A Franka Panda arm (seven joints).
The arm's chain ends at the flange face. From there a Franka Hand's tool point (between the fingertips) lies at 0.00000 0.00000 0.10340 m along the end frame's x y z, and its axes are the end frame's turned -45 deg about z.
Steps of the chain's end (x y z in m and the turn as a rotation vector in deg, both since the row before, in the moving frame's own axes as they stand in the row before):
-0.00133 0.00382 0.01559 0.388 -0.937 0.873
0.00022 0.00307 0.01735 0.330 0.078 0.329
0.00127 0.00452 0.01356 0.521 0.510 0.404
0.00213 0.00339 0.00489 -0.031 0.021 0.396
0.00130 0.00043 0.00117 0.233 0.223 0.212
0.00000 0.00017 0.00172 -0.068 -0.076 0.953
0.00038 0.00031 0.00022 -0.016 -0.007 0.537
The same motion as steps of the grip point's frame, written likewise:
-0.00433 0.00006 0.01557 0.937 -0.388 0.873
-0.00149 0.00201 0.01735 0.178 0.288 0.329
-0.00098 0.00408 0.01355 0.008 0.729 0.404
-0.00090 0.00397 0.00489 -0.037 -0.007 0.396
0.00120 0.00121 0.00117 0.007 0.322 0.212
-0.00030 0.00011 0.00172 0.006 -0.102 0.953
0.00002 0.00050 0.00022 -0.006 -0.016 0.537

